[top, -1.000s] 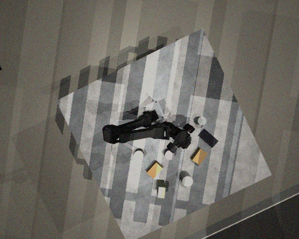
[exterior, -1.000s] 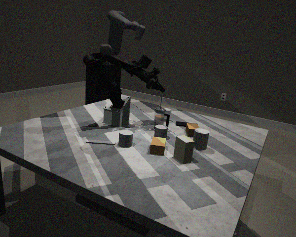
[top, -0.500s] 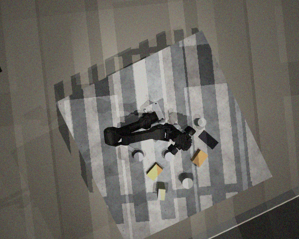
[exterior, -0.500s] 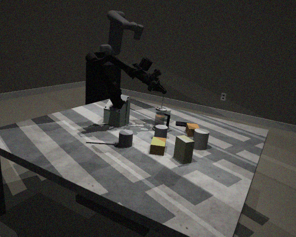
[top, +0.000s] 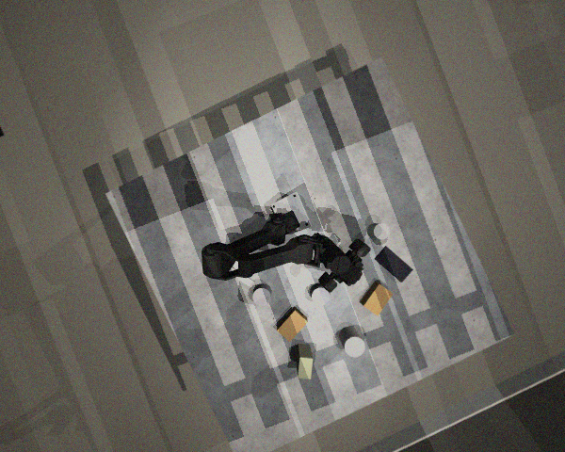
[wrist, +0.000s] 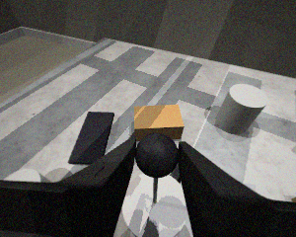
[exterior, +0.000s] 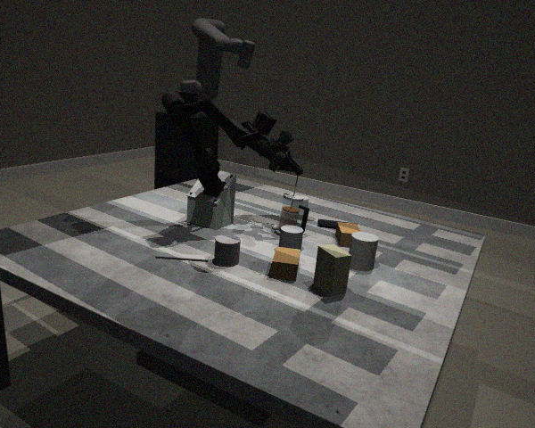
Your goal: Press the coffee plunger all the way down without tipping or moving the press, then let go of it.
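My gripper tip is 12 cm above the coffee press and 1 cm to the left of it. The rest, counted from my gripper tip: dark flat slab: 22 cm below, 20 cm to the left, 9 cm ahead.
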